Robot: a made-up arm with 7 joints.
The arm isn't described. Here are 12 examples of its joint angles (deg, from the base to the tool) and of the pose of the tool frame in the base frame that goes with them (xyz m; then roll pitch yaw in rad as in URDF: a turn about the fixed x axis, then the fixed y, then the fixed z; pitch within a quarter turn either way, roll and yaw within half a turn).
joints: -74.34 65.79 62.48 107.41 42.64 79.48 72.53
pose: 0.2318 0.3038 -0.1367 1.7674 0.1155 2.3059
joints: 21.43 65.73 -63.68 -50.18 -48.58 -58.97 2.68
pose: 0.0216 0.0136 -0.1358 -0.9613 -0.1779 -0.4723
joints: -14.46 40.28 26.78 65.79 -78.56 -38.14 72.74
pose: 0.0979 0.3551 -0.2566 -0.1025 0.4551 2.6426
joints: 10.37 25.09 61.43 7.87 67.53 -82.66 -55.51
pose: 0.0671 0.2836 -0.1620 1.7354 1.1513 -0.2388
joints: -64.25 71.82 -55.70 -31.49 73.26 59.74 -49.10
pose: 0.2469 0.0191 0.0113 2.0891 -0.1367 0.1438
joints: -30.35 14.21 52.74 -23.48 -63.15 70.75 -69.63
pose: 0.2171 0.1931 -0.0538 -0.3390 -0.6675 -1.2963
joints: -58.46 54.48 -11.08 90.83 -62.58 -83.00 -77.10
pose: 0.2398 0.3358 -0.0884 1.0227 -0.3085 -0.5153
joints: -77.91 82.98 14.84 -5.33 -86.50 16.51 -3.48
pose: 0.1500 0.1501 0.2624 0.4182 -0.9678 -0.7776
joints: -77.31 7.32 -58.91 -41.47 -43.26 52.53 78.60
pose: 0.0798 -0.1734 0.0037 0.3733 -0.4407 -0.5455
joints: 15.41 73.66 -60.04 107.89 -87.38 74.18 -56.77
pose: -0.1294 0.4006 -0.0159 1.4462 0.9196 2.9752
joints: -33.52 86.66 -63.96 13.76 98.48 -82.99 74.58
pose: 0.1468 0.2623 -0.1871 0.8170 0.4271 -1.8769
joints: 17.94 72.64 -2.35 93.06 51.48 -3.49 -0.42
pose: -0.1091 0.4459 -0.0844 3.0860 0.2547 1.8591
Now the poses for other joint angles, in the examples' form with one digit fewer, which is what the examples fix.
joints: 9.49 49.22 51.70 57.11 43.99 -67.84 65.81
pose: 0.030 0.374 -0.182 1.148 -0.873 0.540
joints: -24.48 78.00 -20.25 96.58 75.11 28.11 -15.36
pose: 0.040 0.456 -0.051 3.012 -0.277 1.837
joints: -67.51 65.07 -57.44 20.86 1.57 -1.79 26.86
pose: 0.363 0.125 -0.068 1.456 -0.303 -0.265
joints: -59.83 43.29 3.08 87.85 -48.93 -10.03 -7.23
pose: 0.305 0.289 -0.187 -0.260 0.274 0.591
